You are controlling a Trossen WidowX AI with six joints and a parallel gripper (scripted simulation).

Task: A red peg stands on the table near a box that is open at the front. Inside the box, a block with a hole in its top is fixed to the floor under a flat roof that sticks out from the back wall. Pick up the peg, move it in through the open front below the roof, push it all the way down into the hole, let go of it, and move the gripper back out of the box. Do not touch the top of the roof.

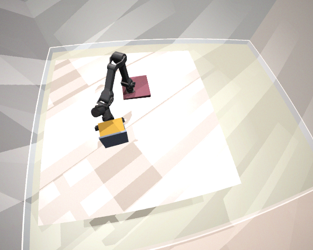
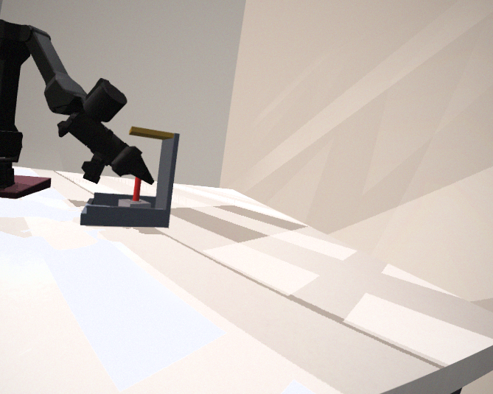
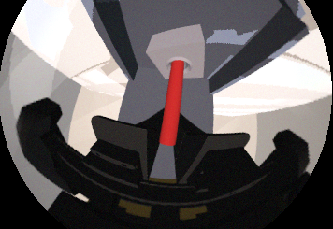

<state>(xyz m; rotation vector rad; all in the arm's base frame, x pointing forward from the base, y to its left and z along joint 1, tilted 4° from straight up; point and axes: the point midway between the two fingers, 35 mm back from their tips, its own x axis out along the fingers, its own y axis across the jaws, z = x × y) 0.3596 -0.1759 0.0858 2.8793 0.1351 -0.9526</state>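
My gripper tip is now 30 mm past the red peg and 10 mm above it. From my gripper tip the other things lie so: yellow roof: 110 mm above, 20 mm behind; then box wall: 30 mm ahead, 20 mm above.
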